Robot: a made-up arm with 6 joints.
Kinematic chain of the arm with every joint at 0, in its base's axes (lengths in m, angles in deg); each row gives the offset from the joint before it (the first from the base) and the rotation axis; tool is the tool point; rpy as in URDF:
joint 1: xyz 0 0 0.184 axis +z
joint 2: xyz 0 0 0 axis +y
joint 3: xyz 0.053 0 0.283 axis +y
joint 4: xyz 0.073 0 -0.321 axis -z
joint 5: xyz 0 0 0 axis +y
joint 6: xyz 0.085 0 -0.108 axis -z
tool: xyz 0 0 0 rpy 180 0 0
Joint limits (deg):
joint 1: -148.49..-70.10
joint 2: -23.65..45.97
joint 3: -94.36..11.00
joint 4: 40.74..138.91
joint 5: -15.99..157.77
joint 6: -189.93..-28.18
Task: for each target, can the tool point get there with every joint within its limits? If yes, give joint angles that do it. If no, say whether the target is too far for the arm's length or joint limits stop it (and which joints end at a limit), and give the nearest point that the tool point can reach.
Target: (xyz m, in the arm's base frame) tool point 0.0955 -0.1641 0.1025
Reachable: yes | joints -102.94 6.82 -7.84 78.25 112.98 -144.65
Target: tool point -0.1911 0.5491 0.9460
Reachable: no: too far | nearest point -0.2411 -0.0391 0.7722 | short by 0.615 m
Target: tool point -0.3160 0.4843 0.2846
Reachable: no: joint limits stop it (at a limit: joint 2, joint 3, joint 4, joint 5) | nearest point -0.0687 0.1053 0.1330 | short by 0.477 m
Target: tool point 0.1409 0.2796 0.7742
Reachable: no: joint limits stop it (at a limit: joint 1, joint 2, joint 3, joint 4, joint 5) | nearest point 0.1018 -0.0503 0.7274 | short by 0.336 m
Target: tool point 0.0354 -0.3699 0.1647
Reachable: yes | joints -105.13 26.62 -54.86 73.95 136.50 -163.00
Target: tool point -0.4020 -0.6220 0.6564
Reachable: no: too far | nearest point -0.2999 -0.4640 0.5364 | short by 0.223 m
